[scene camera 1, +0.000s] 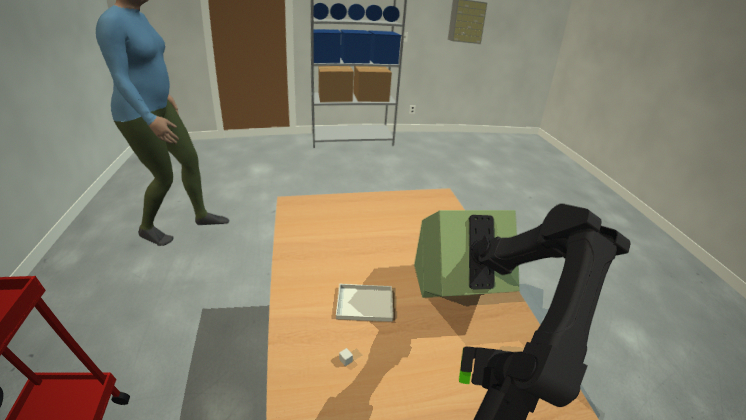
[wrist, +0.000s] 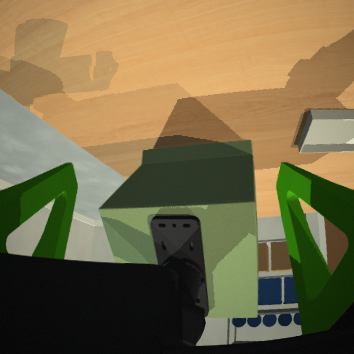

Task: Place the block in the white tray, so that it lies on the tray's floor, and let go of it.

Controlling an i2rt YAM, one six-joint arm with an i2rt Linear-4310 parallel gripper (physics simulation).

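Where they show: gripper, between the fingertips: (wrist: 176, 173); arm's base, origin of its link: (scene camera 1: 481, 251) (wrist: 182, 270).
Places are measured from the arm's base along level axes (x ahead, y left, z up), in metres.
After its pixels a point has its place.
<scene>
A small whitish block (scene camera 1: 346, 356) {x 0.362, y 0.173, z -0.218 m} sits on the table in the scene view, nearer the camera than the tray and a little left of its middle. The white tray (scene camera 1: 364, 318) {x 0.308, y 0.026, z -0.243 m} (wrist: 326, 148) {x 0.279, y -0.100, z -0.241 m} lies flat on the table; in the wrist view part of it shows at the right edge. My gripper (wrist: 176, 173) {x 0.075, y 0.334, z -0.023 m} is open, its green fingers wide apart with no object between them. In the scene view it is above the right part of the table, to the right of the block, and one green fingertip shows. The block does not show in the wrist view.
The arm is mounted on a green pedestal (scene camera 1: 454, 260) {x 0.078, y 0.017, z -0.015 m} (wrist: 230, 265) {x 0.075, y 0.008, z -0.006 m} at the table's right side, right of the tray. The wooden table (scene camera 1: 318, 234) {x 0.474, y -0.389, z -0.254 m} has its left edge left of the tray. A red cart (scene camera 1: 65, 388), a shelf rack (scene camera 1: 354, 103) and a person (scene camera 1: 135, 67) stand away from the table.
</scene>
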